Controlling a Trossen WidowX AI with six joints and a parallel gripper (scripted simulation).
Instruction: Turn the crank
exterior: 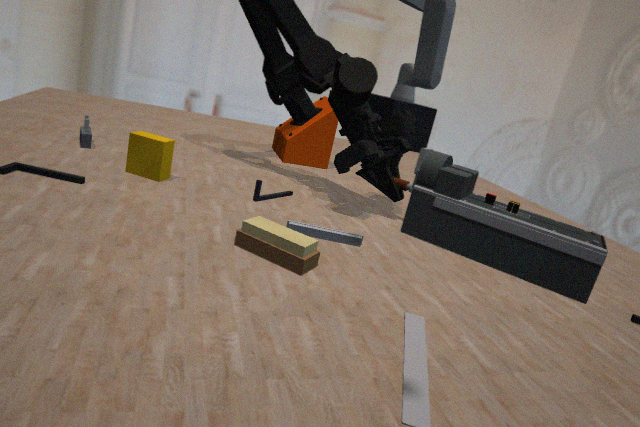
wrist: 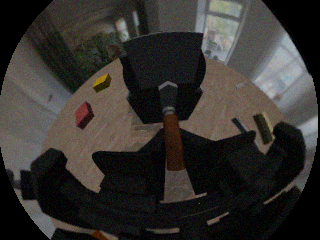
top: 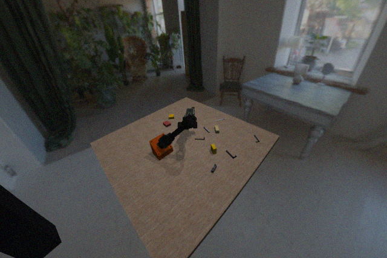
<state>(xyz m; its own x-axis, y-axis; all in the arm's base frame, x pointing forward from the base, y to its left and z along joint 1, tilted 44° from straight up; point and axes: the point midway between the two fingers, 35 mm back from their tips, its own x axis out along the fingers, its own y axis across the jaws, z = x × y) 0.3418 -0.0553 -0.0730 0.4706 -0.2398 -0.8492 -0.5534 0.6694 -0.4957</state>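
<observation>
The brown crank handle is 30 mm above my gripper tip, 20 mm behind it and 10 mm to the right of it. From my gripper tip the other things lie so: red pointer (110 mm ahead, 70 mm to the left, 50 mm above); then red block (240 mm to the left, 70 mm behind, 20 mm below); then grey bar (170 mm to the right, 80 mm ahead, 30 mm below).
</observation>
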